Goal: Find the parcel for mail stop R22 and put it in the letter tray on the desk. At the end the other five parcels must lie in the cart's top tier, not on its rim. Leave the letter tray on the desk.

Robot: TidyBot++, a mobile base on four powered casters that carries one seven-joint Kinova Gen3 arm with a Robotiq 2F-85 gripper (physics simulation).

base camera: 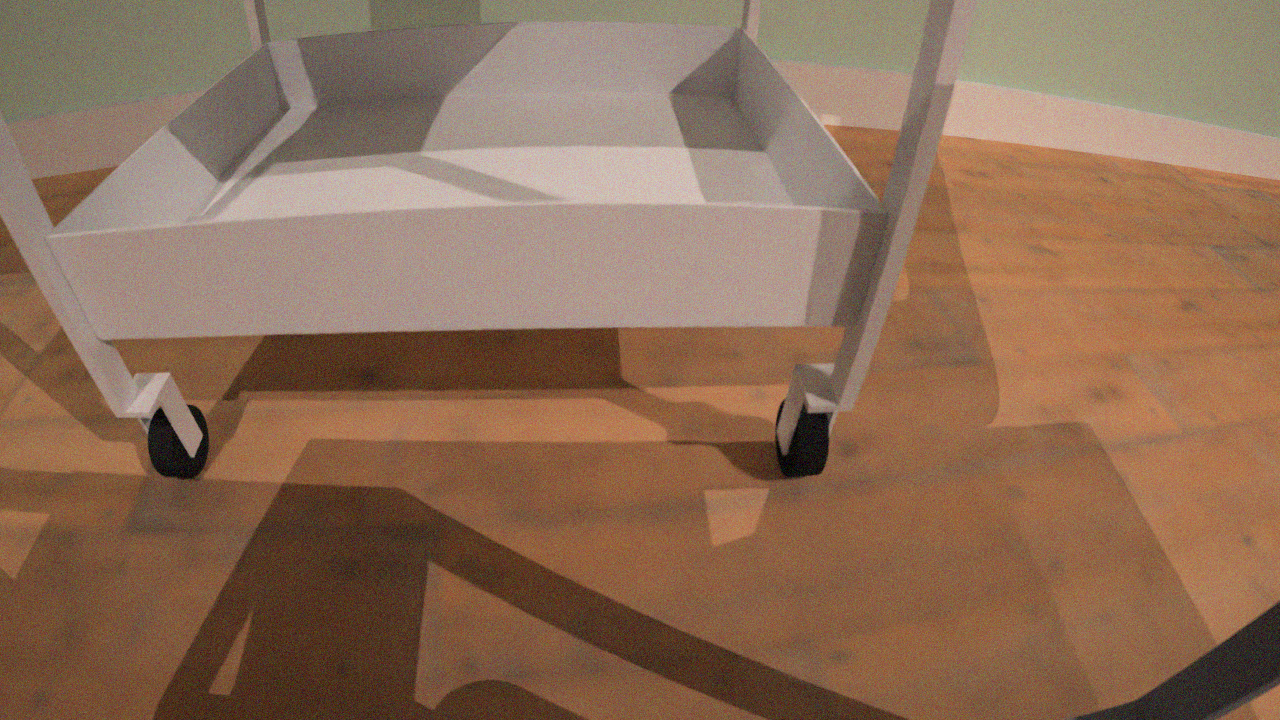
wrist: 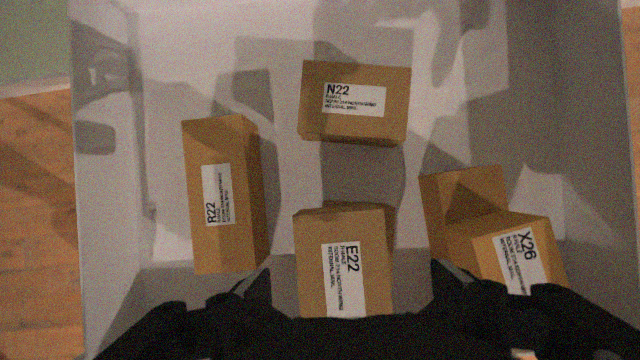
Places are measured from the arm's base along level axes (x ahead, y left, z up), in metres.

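Where they show: gripper, fingertip midpoint: (wrist: 349, 281).
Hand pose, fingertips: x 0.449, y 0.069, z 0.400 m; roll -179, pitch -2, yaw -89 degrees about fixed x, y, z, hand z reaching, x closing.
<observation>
Each offset is from my fingertips to the top centre of the thing. "spot": to the spot under its first point. Level surfaces: height alone.
In the wrist view the R22 parcel @(dx +0.048, dy +0.102, dz -0.082 m) (wrist: 215, 145), a long brown box with its label up, lies at the left of the cart's top tier @(spot: dx +0.025, dy +0.210, dz -0.094 m) (wrist: 106, 225). The N22 parcel @(dx +0.121, dy -0.014, dz -0.084 m) (wrist: 355, 127) lies at the upper middle. The E22 parcel @(dx -0.011, dy +0.003, dz -0.034 m) (wrist: 307, 250) is at the lower middle; part of another box @(spot: dx +0.020, dy -0.041, dz -0.084 m) (wrist: 392, 220) shows beside and behind it. At the right, the X26 parcel @(dx -0.008, dy -0.110, dz -0.032 m) (wrist: 550, 250) overlaps a box @(dx -0.006, dy -0.110, dz -0.082 m) (wrist: 472, 187) whose label does not show. My gripper (wrist: 349, 281) is open and empty, over the E22 parcel, right of R22. The letter tray and desk do not show.
In the base camera view the cart's lower tier @(spot: dx -0.084, dy -0.020, dz -0.633 m) (base camera: 465, 273) stands ahead, between posts (base camera: 926, 116), with black wheels (base camera: 177, 443) (base camera: 802, 443) on the wood floor @(dz -0.797 m) (base camera: 1118, 313). A green wall (base camera: 1118, 53) is behind it. A dark curved part (base camera: 1230, 667) shows at bottom right.
</observation>
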